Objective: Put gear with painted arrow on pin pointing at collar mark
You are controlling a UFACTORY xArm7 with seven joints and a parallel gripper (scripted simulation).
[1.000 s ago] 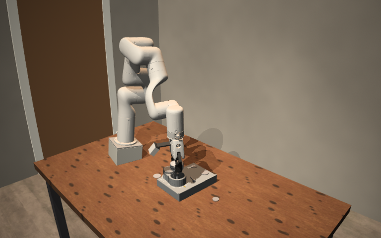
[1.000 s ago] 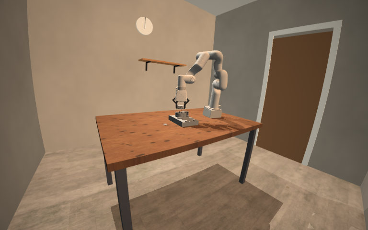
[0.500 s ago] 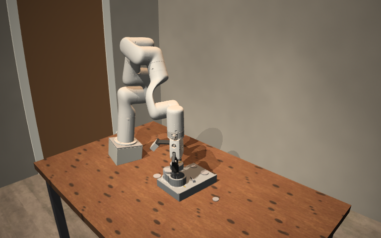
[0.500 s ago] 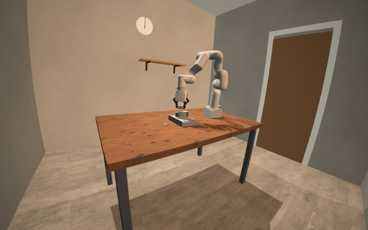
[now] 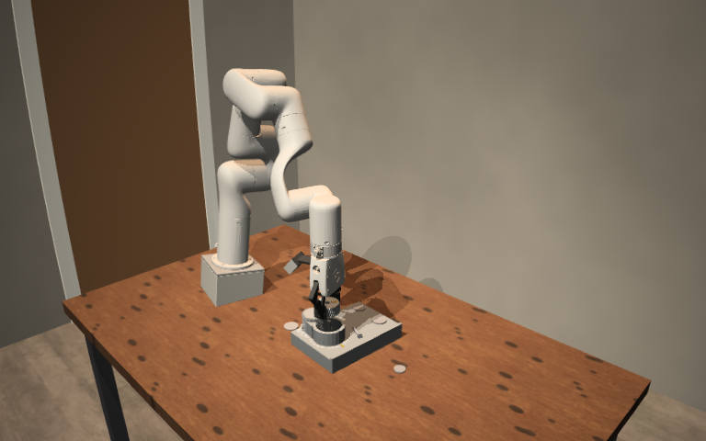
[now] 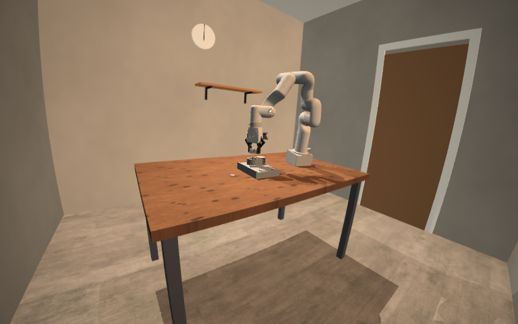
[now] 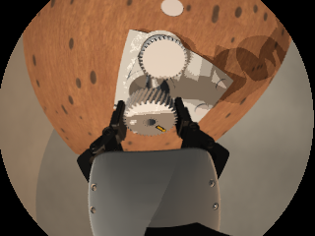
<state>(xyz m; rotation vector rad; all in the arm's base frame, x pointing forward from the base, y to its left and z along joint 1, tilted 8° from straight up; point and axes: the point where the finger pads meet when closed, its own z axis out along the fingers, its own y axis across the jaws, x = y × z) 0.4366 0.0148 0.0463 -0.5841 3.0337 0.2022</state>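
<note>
Right now the gear is right at my hand. Also, from my hand: flat disc (3 cm ahead, 15 cm to the left, 9 cm below); then short peg (5 cm ahead, 6 cm to the left, 8 cm below).
</note>
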